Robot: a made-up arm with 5 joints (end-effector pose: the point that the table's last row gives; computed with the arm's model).
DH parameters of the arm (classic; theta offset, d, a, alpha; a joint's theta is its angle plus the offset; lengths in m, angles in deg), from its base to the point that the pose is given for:
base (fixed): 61.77 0 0.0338 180
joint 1: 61.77 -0.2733 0.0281 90
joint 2: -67.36 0 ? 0
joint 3: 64.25 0 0.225 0
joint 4: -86.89 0.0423 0.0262 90
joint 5: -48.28 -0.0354 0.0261 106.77
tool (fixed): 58.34 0.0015 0 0
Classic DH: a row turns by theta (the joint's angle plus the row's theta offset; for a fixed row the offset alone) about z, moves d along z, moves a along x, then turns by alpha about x.
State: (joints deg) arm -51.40 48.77 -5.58 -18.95 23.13
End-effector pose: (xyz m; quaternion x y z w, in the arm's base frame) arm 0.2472 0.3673 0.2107 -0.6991 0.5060 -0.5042 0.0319
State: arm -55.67 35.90 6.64 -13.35 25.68
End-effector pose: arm 0.2142 0.3749 0.2416 -0.7277 0.4487 -0.5184 0.0182
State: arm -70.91 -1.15 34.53 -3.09 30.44
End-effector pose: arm 0.0957 0.3607 0.3375 -0.7733 0.3185 -0.5405 0.0917
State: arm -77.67 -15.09 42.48 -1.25 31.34
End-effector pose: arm 0.0495 0.3390 0.3725 -0.7793 0.2856 -0.5356 0.1561
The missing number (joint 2, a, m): 0.1634
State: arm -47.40 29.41 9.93 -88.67 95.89
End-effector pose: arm 0.1932 0.3121 0.2972 0.0087 0.4001 -0.8595 0.3179
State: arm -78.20 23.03 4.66 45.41 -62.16
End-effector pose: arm 0.0747 0.4007 0.2642 0.6381 -0.6011 0.0681 0.4764
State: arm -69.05 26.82 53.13 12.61 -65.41
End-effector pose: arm 0.0756 0.2386 0.1240 0.4879 -0.6217 0.0802 0.6075
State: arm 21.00 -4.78 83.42 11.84 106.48
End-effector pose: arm 0.2025 0.0264 0.1748 0.7914 -0.1463 0.4383 0.4003
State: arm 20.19 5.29 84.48 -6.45 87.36
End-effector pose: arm 0.1945 0.0256 0.1630 0.7246 -0.2884 0.4184 0.4656
